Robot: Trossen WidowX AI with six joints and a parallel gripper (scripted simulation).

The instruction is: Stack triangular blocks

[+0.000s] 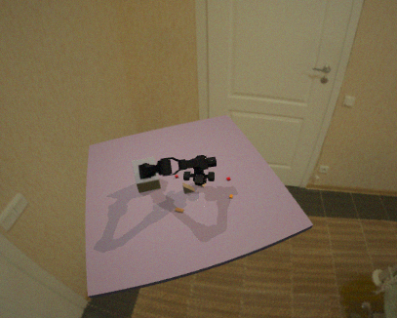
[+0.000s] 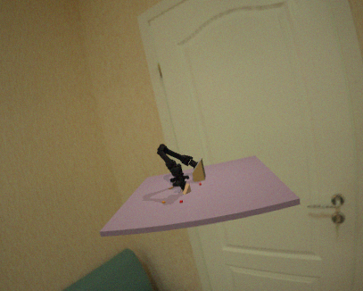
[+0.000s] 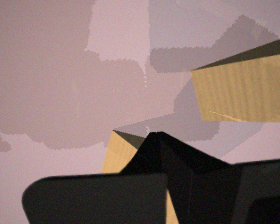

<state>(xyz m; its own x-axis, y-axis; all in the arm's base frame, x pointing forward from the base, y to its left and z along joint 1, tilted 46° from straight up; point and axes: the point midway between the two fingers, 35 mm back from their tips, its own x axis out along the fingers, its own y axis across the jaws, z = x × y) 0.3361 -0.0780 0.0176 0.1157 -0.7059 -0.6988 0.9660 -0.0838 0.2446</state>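
My gripper tip is 4 cm to the right of the wooden triangular block. Round my gripper tip: orange cube 18 cm ahead, 12 cm to the right, 1 cm below; then small tan piece 16 cm to the right, 15 cm behind, 2 cm below.
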